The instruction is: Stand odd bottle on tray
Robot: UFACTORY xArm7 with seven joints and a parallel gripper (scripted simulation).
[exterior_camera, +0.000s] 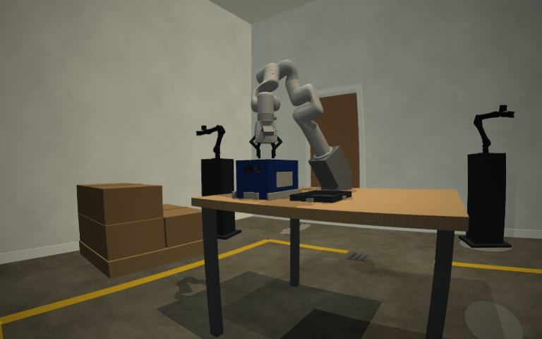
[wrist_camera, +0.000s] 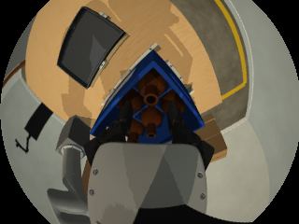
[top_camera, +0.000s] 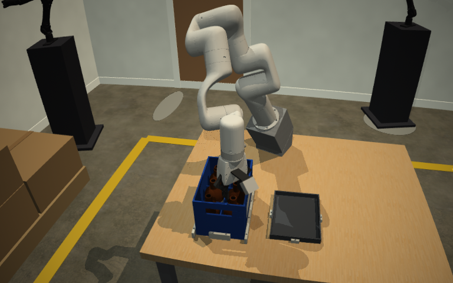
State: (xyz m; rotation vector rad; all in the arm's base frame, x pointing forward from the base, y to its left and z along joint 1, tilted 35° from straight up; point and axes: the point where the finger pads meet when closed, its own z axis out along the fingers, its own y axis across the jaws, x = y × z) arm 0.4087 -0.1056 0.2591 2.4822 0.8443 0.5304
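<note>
The blue crate is 90 mm behind my hand, 20 mm to the right of it and 120 mm below it. The rest, counted from my hand: brown bottle (190 mm behind, 50 mm to the right, 110 mm below); glass bottle (100 mm behind, 70 mm to the right, 110 mm below); dark tray (30 mm behind, 250 mm to the left, 190 mm below).
</note>
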